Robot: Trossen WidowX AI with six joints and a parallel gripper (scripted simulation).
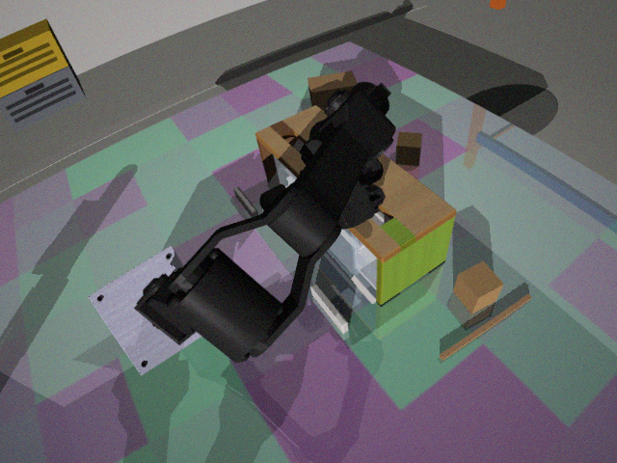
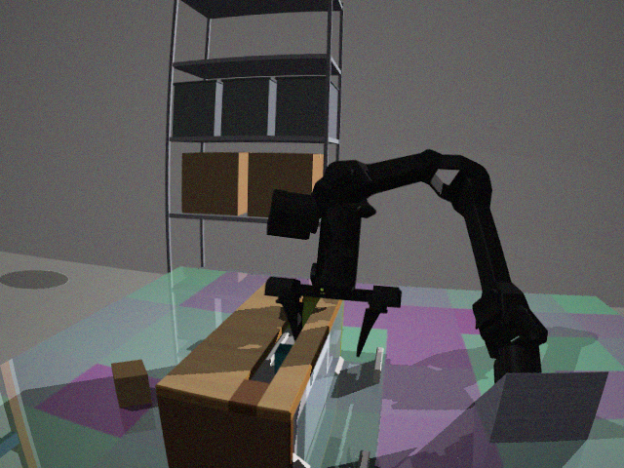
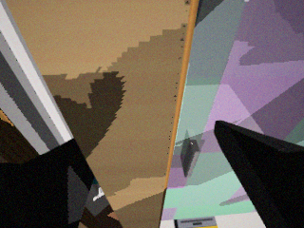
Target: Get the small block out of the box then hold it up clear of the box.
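My gripper tip is 4 cm to the right of the teal block and 4 cm short of it. Also, from my gripper tip: thin wooden stick 28 cm to the right, 14 cm ahead, 8 cm below; then box 3 cm to the left, 3 cm ahead, 2 cm below.
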